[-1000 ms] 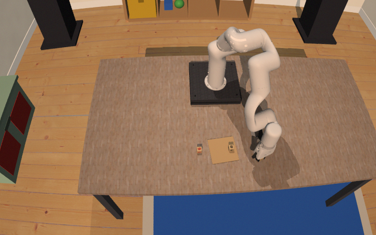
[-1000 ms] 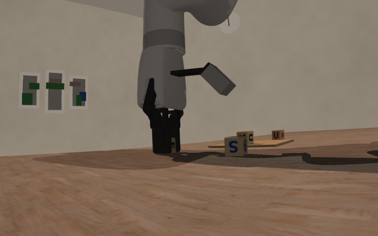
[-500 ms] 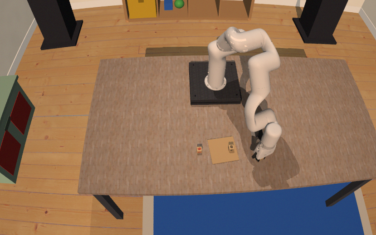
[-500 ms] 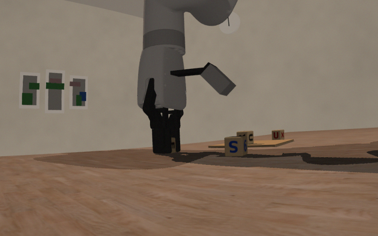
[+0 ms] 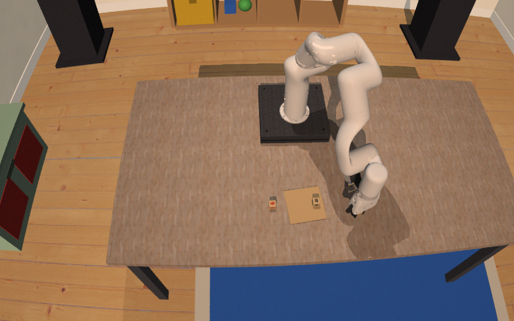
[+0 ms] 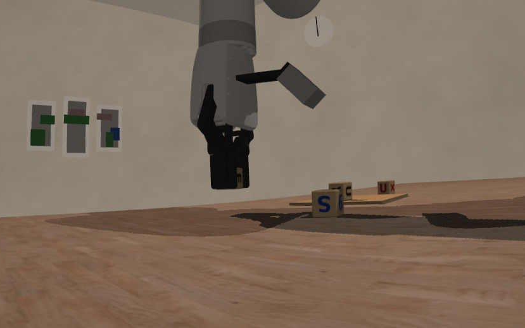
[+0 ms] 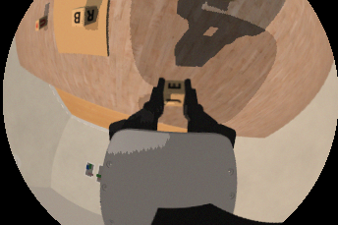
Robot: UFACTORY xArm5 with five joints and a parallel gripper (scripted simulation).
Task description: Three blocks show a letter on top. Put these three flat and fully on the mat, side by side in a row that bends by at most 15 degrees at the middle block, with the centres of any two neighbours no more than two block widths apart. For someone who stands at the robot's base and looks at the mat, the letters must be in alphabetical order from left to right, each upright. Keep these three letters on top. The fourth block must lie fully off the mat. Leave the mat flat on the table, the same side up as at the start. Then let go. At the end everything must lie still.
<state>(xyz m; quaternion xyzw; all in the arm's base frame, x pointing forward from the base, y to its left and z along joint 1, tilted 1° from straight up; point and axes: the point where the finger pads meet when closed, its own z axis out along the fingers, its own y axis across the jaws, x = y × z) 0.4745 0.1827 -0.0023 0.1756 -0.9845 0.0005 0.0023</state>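
The tan mat lies 19 cm to the right of my hand, 6 cm behind it and 5 cm below it. The rest, counted from my hand: letter block: 31 cm to the right, 7 cm behind, 4 cm below.
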